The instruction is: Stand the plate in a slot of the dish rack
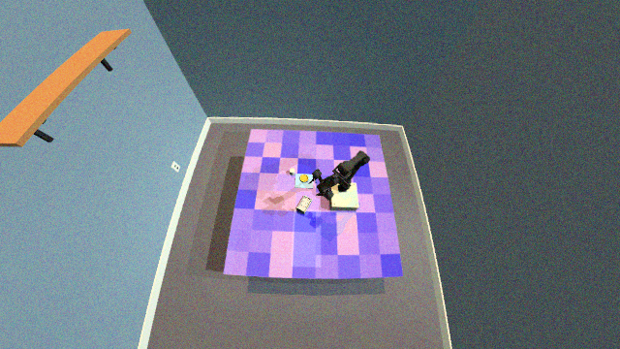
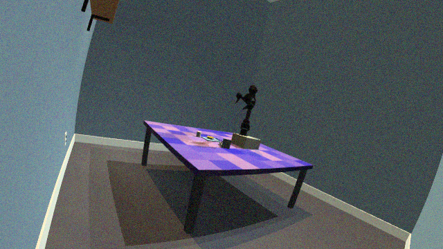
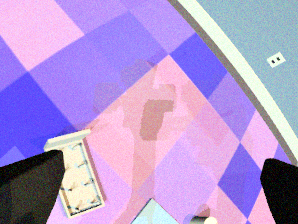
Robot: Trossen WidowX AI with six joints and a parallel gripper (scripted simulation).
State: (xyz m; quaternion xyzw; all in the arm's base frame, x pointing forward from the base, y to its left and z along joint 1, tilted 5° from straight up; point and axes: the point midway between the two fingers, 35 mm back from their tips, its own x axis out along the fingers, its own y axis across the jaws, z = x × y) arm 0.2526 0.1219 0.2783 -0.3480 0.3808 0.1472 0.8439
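Right now my gripper tip is 3 cm short of the plate, 25 cm to the left of it and 36 cm above it. The rest, counted from my gripper tip: light blue square mat (3 cm ahead, 23 cm to the right, 37 cm below); then small cup (13 cm ahead, 31 cm to the right, 35 cm below); then dish rack (4 cm ahead, 2 cm to the right, 35 cm below).
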